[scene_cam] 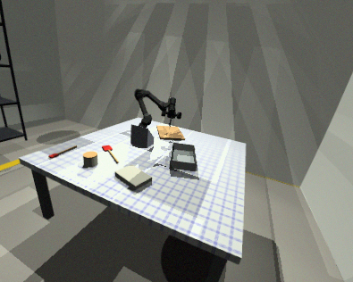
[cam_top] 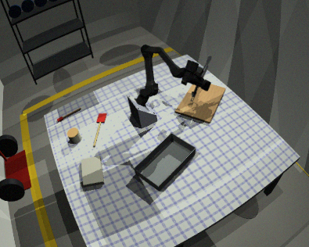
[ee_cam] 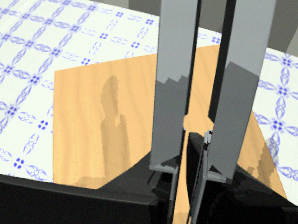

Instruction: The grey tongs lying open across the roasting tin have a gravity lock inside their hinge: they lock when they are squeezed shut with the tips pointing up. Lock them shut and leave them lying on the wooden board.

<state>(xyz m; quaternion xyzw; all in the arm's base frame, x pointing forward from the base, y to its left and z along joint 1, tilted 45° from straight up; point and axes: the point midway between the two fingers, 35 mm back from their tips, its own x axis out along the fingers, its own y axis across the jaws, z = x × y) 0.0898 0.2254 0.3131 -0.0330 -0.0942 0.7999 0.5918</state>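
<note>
Now: the wooden board 15 cm below my gripper tip. Also, from my gripper tip: flat pale slab (83 cm to the right, 19 cm ahead, 14 cm below); then red spatula (69 cm to the right, 15 cm below, 13 cm behind); then roasting tin (44 cm to the right, 33 cm ahead, 13 cm below).
</note>
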